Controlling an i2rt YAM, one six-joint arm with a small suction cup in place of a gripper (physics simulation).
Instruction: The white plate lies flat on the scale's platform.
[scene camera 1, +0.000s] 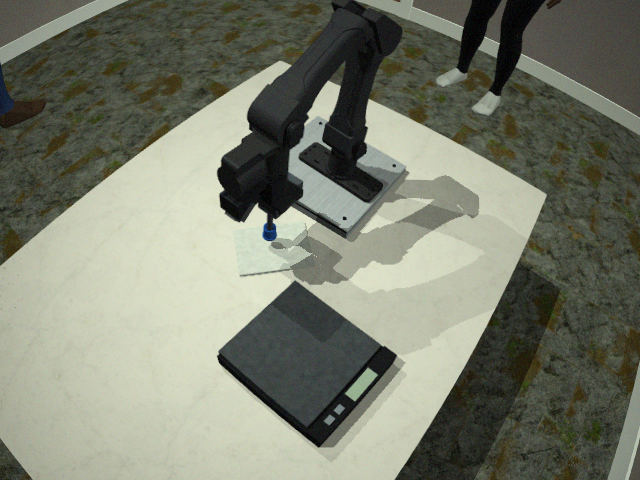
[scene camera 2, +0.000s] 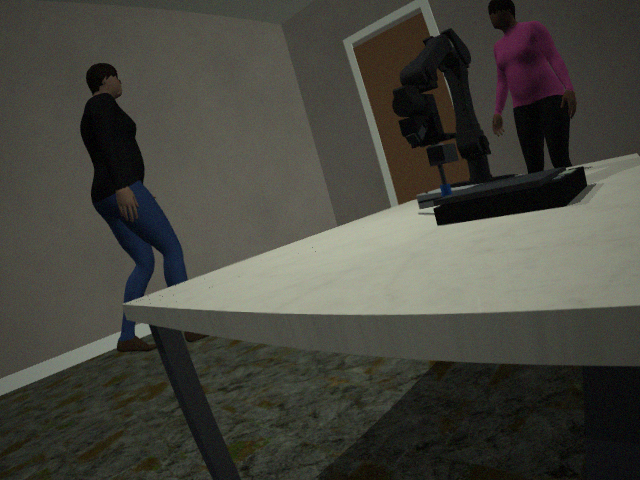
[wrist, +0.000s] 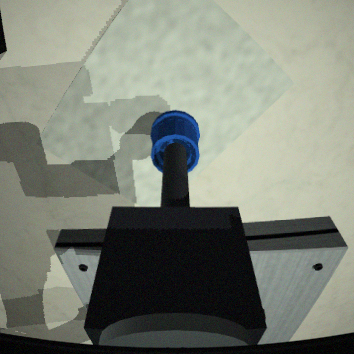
Observation:
My suction cup (scene camera 1: 268, 235) carries nothing. The cup is 4 cm from the middle of a white plate (scene camera 1: 291, 249), above it. A scale (scene camera 1: 309, 364) rests on the table.
The white plate is seen too in the wrist view (wrist: 207, 65). The scale is seen too in scene camera 2 (scene camera 2: 553, 188). My suction cup shows as well in scene camera 2 (scene camera 2: 445, 189) and in the wrist view (wrist: 174, 123).

